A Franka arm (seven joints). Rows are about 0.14 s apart.
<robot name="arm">
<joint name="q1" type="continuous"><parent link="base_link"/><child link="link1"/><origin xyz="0 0 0.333"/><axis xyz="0 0 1"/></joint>
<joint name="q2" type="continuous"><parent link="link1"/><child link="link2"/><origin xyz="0 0 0" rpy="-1.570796 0 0"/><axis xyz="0 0 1"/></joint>
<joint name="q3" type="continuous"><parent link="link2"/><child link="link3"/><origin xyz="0 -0.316 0" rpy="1.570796 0 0"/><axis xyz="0 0 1"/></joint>
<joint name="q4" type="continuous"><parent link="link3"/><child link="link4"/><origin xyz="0.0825 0 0" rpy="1.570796 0 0"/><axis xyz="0 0 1"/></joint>
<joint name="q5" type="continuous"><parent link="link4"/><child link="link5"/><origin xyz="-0.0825 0.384 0" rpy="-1.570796 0 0"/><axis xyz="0 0 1"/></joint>
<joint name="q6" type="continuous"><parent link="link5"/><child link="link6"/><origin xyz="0 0 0" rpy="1.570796 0 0"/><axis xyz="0 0 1"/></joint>
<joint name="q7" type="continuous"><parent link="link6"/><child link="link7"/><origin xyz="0.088 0 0" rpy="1.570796 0 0"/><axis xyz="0 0 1"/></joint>
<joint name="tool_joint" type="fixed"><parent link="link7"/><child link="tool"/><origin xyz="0 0 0.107"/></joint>
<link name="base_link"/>
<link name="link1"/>
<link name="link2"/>
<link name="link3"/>
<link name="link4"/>
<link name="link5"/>
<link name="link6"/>
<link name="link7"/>
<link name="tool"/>
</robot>
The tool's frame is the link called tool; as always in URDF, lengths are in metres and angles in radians. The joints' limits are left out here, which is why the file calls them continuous.
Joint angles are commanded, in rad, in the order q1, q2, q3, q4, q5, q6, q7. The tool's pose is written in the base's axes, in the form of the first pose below.
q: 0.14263, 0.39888, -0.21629, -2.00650, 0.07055, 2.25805, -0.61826
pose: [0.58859 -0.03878 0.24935], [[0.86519 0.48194 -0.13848], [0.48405 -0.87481 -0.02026], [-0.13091 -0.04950 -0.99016]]
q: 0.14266, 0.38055, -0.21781, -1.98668, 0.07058, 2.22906, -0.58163
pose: [0.59325 -0.03888 0.26578], [[0.88376 0.44968 -0.12943], [0.45156 -0.89209 -0.01614], [-0.12272 -0.04419 -0.99146]]
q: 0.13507, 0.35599, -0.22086, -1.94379, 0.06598, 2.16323, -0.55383
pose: [0.60022 -0.04395 0.29297], [[0.89855 0.41973 -0.12824], [0.42181 -0.90661 -0.01184], [-0.12123 -0.04345 -0.99167]]
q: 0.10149, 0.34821, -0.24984, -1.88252, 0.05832, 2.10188, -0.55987
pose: [0.60779 -0.08016 0.32023], [[0.91829 0.37693 -0.12112], [0.37768 -0.92577 -0.01758], [-0.11876 -0.02960 -0.99248]]
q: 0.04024, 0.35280, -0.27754, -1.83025, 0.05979, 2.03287, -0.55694
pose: [0.60508 -0.13213 0.33636], [[0.94573 0.29232 -0.14192], [0.29399 -0.95576 -0.00953], [-0.13842 -0.03271 -0.98983]]
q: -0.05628, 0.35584, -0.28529, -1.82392, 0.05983, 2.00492, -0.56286
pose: [0.58669 -0.19331 0.33572], [[0.96661 0.19587 -0.16521], [0.20032 -0.97967 0.01059], [-0.15978 -0.04333 -0.98620]]
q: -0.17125, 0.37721, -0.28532, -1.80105, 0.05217, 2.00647, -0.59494
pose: [0.56656 -0.26153 0.33291], [[0.97891 0.12017 -0.16519], [0.12453 -0.99208 0.01626], [-0.16193 -0.03649 -0.98613]]
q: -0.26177, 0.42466, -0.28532, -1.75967, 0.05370, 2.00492, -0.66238
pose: [0.55077 -0.31527 0.32178], [[0.97974 0.09947 -0.17384], [0.10522 -0.99416 0.02413], [-0.17042 -0.04193 -0.98448]]
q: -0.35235, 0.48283, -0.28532, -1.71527, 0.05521, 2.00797, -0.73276
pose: [0.53048 -0.36848 0.30498], [[0.97906 0.08246 -0.18611], [0.09010 -0.99539 0.03295], [-0.18254 -0.04903 -0.98198]]
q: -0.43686, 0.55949, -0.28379, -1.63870, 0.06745, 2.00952, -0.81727
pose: [0.51526 -0.41930 0.28887], [[0.97895 0.08620 -0.18502], [0.09497 -0.99472 0.03902], [-0.18068 -0.05577 -0.98196]]
